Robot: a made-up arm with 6 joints.
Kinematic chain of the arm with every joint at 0, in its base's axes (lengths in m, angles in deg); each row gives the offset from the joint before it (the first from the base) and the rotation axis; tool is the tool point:
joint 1: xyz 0 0 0.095 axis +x
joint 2: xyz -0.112 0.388 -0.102 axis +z
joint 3: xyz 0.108 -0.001 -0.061 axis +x
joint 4: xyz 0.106 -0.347 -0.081 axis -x
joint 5: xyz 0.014 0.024 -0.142 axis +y
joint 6: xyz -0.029 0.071 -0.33 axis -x
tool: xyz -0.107 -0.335 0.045
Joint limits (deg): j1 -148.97..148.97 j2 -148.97..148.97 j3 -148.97..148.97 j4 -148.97..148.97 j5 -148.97..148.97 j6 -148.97..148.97
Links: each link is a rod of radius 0.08 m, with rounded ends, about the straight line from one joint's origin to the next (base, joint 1, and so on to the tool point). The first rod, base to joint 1, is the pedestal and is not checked.
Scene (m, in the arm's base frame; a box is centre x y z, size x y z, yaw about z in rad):
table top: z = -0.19
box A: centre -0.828 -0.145 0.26 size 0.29 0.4 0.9 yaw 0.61
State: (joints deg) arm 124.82 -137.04 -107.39 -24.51 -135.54 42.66
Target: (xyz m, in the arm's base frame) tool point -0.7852 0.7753 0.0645
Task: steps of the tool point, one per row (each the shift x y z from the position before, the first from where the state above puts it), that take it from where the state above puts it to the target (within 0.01 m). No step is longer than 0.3 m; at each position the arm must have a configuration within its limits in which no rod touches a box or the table.
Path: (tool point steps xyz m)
1: 0.0742 0.0635 0.0389
2: 0.0852 0.0526 0.0347
3: 0.0902 0.0526 0.0370
4: 0.0899 0.0641 0.0360
5: 0.0854 0.0810 0.0239
6: 0.0785 0.0949 -0.0011
7: -0.1451 -0.0481 0.0115
8: -0.1549 -0.0054 -0.0009
9: -0.1500 0.0435 -0.0005
10: -0.1285 0.0905 0.0114
11: -0.0910 0.1271 0.0297
12: -0.0421 0.1459 0.0458
13: -0.0543 0.2234 -0.1090
14: -0.0174 0.1763 -0.2376

